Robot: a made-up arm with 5 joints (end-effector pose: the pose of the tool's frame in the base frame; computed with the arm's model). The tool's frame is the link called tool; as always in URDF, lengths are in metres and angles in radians. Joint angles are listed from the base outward.
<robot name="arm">
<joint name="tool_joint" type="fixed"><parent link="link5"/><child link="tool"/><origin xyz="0.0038 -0.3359 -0.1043" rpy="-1.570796 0 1.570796"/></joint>
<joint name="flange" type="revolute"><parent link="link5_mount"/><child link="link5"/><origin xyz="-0.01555 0.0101 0.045" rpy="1.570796 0 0"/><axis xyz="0 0 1"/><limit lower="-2.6" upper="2.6" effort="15" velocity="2.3"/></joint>
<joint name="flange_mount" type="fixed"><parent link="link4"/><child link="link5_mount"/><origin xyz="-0.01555 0.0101 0.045" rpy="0 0 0"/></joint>
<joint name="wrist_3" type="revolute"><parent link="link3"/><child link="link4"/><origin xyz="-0.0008 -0.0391 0.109" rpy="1.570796 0 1.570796"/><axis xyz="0 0 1"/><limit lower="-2.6" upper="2.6" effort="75" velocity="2.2"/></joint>
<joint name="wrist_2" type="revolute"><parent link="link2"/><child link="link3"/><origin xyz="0.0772 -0.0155 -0.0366" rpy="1.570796 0 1.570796"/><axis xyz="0 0 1"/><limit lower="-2.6" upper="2.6" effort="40" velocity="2.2"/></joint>
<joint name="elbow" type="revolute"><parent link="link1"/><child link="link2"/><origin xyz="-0.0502 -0.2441 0.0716" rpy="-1.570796 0 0"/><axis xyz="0 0 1"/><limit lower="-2.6" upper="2.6" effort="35" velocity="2.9"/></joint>
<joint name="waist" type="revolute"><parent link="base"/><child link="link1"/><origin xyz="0 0 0.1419" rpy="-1.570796 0 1.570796"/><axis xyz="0 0 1"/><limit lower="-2.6" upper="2.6" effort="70" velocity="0.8"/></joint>
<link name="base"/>
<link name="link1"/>
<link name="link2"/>
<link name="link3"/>
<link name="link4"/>
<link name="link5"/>
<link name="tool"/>
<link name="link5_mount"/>
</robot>
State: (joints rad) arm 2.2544 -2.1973 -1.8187 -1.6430 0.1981
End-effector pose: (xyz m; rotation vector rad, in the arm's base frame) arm -0.2560 0.0735 0.1231 -1.0842 -0.5518 1.6185
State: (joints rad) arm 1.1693 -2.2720 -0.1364 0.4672 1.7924
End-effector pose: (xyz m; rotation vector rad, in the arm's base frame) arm -0.5120 0.0486 0.3755 0.9695 0.1644 1.0164
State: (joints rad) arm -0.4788 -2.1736 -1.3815 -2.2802 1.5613
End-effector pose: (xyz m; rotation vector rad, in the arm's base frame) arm 0.1113 -0.2652 0.4502 0.1975 3.0164 0.5007
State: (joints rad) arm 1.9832 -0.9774 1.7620 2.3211 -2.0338
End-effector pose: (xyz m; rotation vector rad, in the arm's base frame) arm -0.0405 0.1657 0.3520 1.2119 1.1418 -1.5200
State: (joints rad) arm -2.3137 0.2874 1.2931 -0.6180 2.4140
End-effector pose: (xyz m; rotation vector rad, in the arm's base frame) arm -0.1189 -0.0272 0.3196 2.0269 -0.9566 -1.0480
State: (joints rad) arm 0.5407 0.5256 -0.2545 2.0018 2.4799
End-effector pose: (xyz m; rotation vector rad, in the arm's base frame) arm 0.3105 0.3575 0.6125 -0.7361 2.4299 1.7529
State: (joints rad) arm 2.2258 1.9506 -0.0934 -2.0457 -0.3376
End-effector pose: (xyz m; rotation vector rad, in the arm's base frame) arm 0.2487 0.0560 0.0099 0.8135 0.4089 2.3380
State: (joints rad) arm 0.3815 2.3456 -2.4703 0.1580 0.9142
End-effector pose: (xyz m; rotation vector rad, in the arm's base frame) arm 0.0486 -0.2627 0.6223 2.4937 1.1463 -0.6068
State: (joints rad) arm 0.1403 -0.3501 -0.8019 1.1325 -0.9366
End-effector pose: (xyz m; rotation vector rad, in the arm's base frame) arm -0.3372 -0.1245 0.5569 0.5990 0.3340 1.1687
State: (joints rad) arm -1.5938 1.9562 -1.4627 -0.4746 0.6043
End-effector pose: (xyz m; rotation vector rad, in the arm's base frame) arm 0.0871 -0.0734 -0.1107 -0.9441 0.2922 -1.1798
